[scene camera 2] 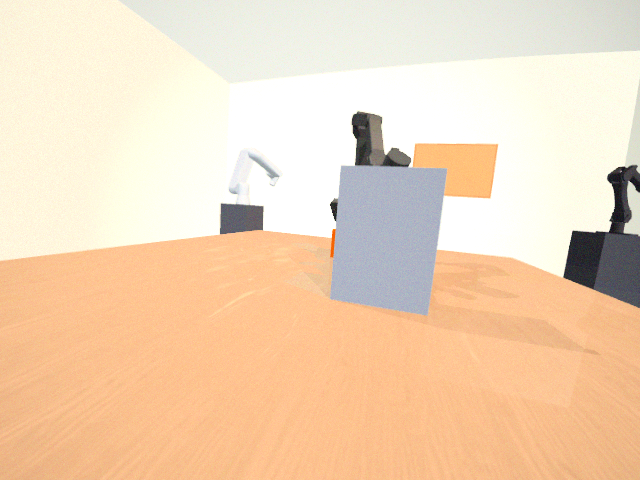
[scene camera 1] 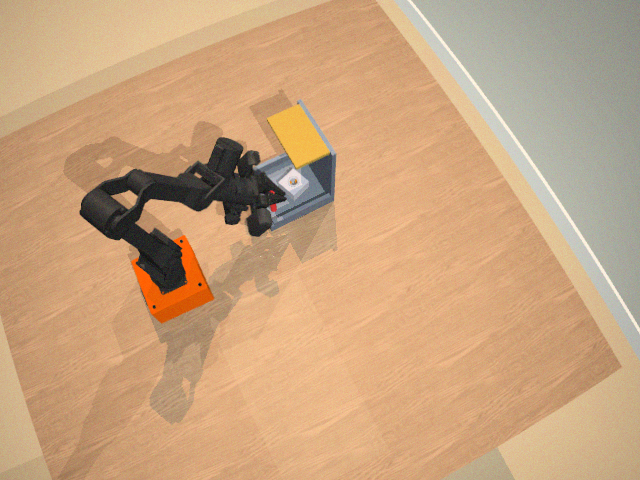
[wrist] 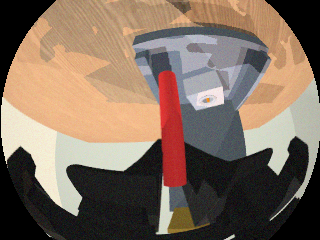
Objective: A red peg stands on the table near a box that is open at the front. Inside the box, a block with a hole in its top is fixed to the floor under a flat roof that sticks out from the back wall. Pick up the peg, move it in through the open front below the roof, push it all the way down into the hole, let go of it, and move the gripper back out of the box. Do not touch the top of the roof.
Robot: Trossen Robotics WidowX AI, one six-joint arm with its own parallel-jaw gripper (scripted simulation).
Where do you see a red peg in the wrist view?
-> At 171,129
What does my gripper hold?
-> A red peg.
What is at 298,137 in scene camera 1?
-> A yellow roof.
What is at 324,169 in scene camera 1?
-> A back wall.
